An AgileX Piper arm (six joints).
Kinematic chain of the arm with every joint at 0, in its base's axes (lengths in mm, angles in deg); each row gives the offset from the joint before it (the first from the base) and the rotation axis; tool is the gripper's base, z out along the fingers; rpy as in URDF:
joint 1: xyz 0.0 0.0 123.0 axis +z
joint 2: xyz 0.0 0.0 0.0 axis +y
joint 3: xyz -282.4 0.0 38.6 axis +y
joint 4: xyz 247.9 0.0 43.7 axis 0.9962 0 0.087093
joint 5: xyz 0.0 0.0 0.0 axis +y
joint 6: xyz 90.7 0.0 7.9 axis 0.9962 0 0.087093
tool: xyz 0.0 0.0 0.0 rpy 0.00 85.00 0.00
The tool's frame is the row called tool.
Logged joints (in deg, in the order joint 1, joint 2, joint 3, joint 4, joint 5, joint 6), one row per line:
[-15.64, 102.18, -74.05, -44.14, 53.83, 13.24]
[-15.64, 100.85, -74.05, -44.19, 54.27, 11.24]
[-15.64, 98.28, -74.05, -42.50, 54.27, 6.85]
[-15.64, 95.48, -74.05, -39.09, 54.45, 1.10]
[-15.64, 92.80, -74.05, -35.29, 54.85, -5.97]
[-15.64, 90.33, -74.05, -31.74, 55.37, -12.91]
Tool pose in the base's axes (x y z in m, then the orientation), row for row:
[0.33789, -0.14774, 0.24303, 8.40, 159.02, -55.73]
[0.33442, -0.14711, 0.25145, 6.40, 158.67, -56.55]
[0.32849, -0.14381, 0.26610, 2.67, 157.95, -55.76]
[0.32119, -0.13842, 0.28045, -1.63, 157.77, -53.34]
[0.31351, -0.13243, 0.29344, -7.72, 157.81, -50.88]
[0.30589, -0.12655, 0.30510, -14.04, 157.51, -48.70]
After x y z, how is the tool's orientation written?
As a rotation vector, in degrees.
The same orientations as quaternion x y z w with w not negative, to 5 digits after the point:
[0.04955, 0.93798, -0.32872, 0.09835]
[0.03778, 0.93660, -0.33381, 0.09960]
[0.01584, 0.93726, -0.33088, 0.10865]
[-0.00972, 0.94076, -0.31806, 0.11710]
[-0.04616, 0.94363, -0.30424, 0.12196]
[-0.08417, 0.94428, -0.29196, 0.12651]

